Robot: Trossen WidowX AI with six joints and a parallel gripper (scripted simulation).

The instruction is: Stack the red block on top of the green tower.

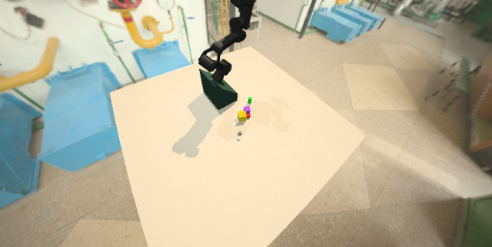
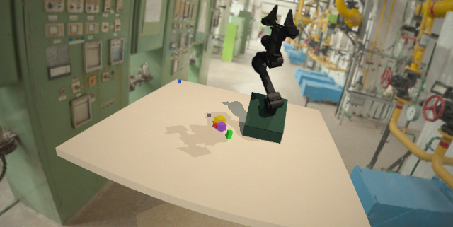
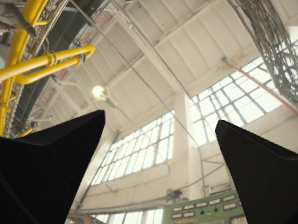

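My gripper tip is 22 cm short of the small red block, 15 cm to the left of it and 67 cm above it. From my gripper tip the other things lie so: purple block 18 cm ahead, 13 cm to the right, 66 cm below; small blue block 65 cm ahead, 83 cm to the right, 66 cm below; yellow block 20 cm ahead, 19 cm to the right, 65 cm below.
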